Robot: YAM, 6 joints.
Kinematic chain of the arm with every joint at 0, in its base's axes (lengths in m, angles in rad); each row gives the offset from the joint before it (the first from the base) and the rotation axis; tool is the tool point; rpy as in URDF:
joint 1: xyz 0 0 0.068 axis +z
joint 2: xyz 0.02 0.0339 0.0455 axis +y
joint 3: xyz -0.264 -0.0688 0 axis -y
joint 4: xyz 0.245 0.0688 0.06 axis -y
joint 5: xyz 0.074 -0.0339 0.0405 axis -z
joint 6: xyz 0.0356 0 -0.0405 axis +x
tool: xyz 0 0 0 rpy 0 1.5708 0
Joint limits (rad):
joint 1: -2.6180..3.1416
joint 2: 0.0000..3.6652
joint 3: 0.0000..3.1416
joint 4: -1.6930..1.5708
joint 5: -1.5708..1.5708
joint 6: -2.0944..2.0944
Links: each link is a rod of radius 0.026 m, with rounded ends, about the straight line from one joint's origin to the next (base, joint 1, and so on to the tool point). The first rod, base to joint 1, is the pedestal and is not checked.
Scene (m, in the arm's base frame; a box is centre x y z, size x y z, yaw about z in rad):
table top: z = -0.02
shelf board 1: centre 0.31 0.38 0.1 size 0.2 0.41 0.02 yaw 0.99
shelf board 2: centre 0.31 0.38 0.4 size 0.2 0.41 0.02 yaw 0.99
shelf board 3: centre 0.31 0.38 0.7 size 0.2 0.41 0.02 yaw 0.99
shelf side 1: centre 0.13 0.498 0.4 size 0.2 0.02 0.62 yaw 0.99
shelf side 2: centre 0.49 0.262 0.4 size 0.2 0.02 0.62 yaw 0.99
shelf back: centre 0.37 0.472 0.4 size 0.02 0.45 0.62 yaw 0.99
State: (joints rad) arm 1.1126 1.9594 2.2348 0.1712 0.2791 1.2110
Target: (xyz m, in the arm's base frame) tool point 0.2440 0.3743 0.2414
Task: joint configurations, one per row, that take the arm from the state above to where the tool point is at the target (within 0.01 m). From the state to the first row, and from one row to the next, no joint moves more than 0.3 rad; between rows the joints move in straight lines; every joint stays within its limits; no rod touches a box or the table.
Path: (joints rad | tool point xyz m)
1: 1.1416 1.6936 1.9841 0.0411 0.2962 1.2110 | 0.1643 0.3340 0.5383
2: 1.1707 1.4278 1.7333 -0.0890 0.3133 1.2110 | 0.1283 0.2751 0.5289
3: 1.1250 1.4270 1.4847 -0.2103 0.3191 1.2110 | 0.1523 0.2928 0.4324
4: 1.0793 1.4262 1.2361 -0.3317 0.3248 1.2110 | 0.1645 0.2832 0.3337
5: 1.0336 1.4255 0.9875 -0.4531 0.3305 1.2110 | 0.1618 0.2491 0.2414
6: 1.0255 1.6776 1.2242 -0.2988 0.3198 1.2110 | 0.2032 0.3134 0.2490
7: 1.0173 1.9298 1.4610 -0.1444 0.3092 1.2110 | 0.2440 0.3743 0.2414

